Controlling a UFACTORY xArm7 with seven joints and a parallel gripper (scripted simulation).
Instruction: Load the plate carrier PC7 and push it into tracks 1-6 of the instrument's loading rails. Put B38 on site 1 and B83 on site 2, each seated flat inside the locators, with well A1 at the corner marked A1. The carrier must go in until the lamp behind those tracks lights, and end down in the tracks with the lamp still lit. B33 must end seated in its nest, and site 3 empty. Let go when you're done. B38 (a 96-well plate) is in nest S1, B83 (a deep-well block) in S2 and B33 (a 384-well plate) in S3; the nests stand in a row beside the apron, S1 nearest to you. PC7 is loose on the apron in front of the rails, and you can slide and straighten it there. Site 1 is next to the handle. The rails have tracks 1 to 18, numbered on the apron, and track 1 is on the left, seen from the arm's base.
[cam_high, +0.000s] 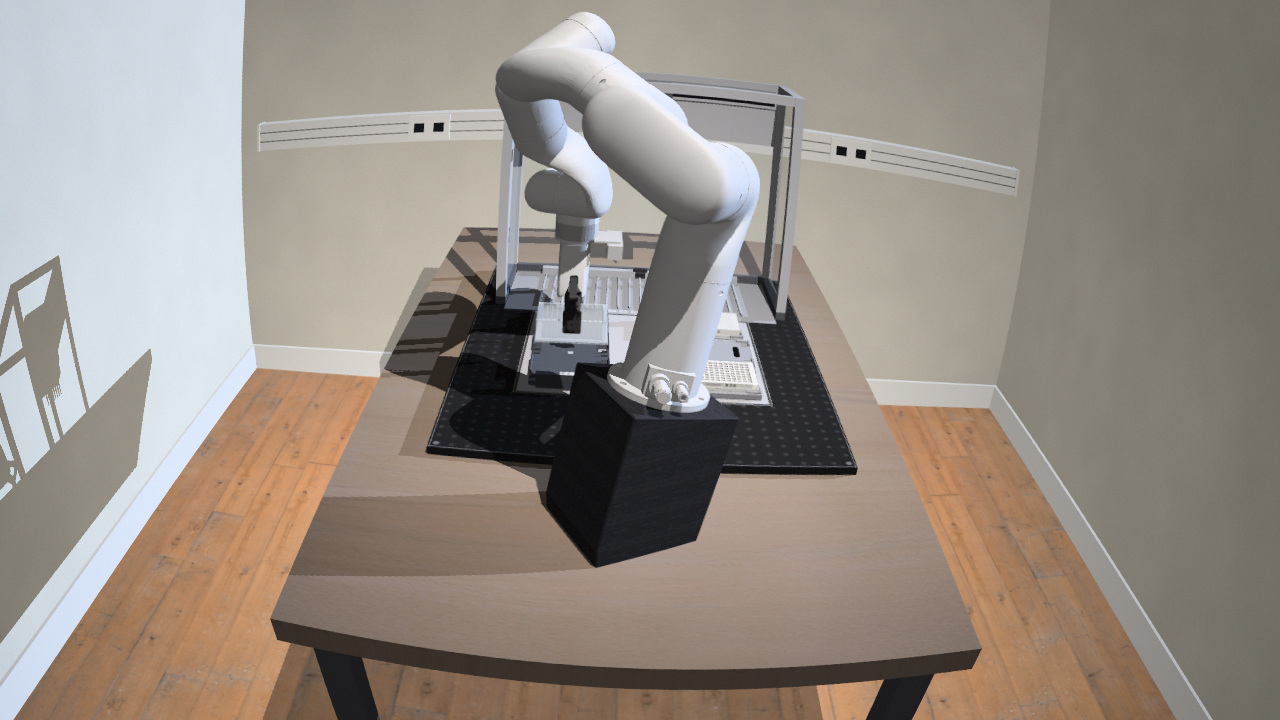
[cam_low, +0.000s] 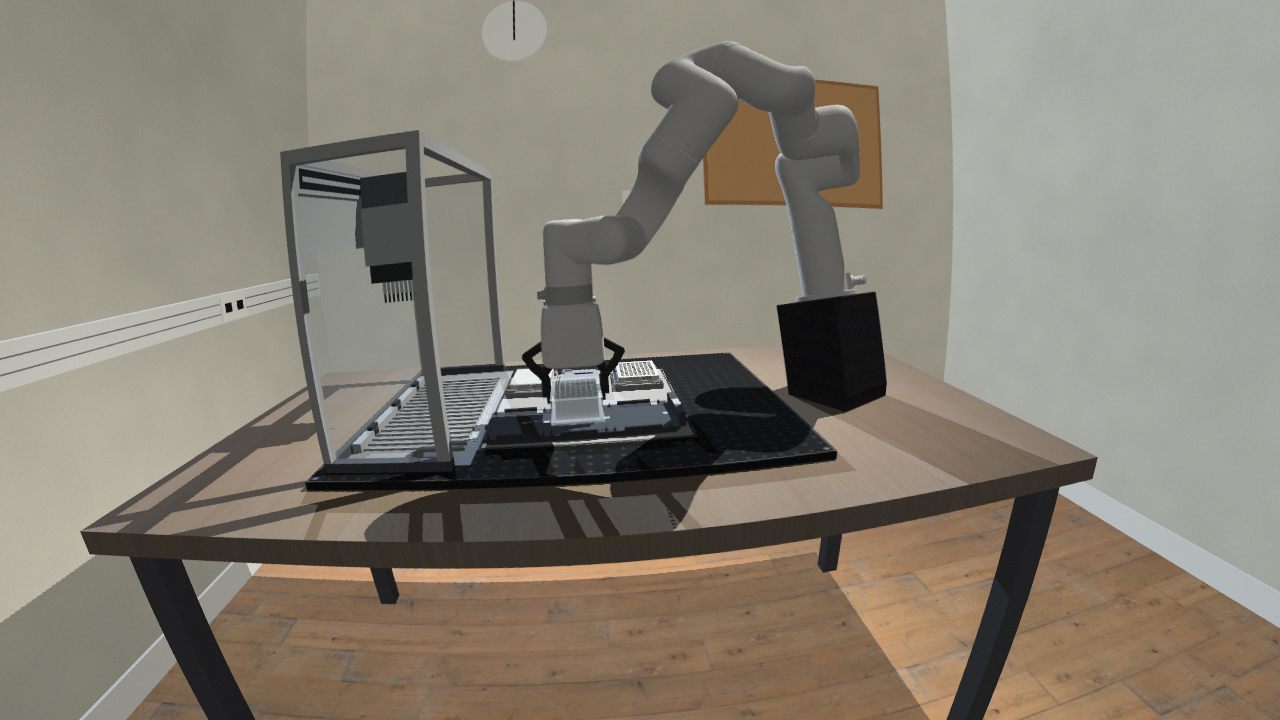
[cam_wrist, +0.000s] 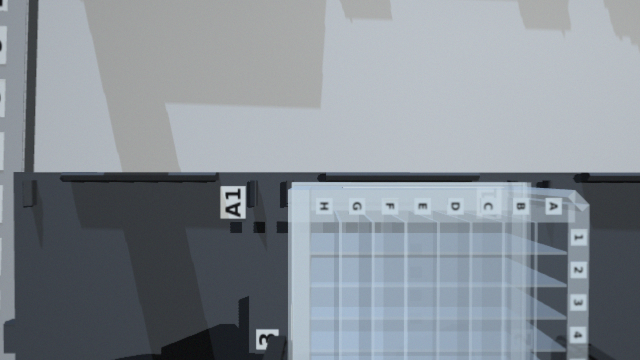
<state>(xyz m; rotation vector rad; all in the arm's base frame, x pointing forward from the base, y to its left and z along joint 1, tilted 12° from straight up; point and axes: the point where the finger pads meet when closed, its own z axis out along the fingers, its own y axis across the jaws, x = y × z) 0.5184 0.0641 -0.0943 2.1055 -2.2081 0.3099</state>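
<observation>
Right now the plate carrier PC7 is 10 mm behind my hand and 40 mm below it. Round my hand: 96-well plate B38: 140 mm behind, 240 mm to the right, 40 mm below; nest S1: 140 mm behind, 240 mm to the right, 50 mm below; nest S2: 30 mm behind, 250 mm to the right, 50 mm below.
</observation>
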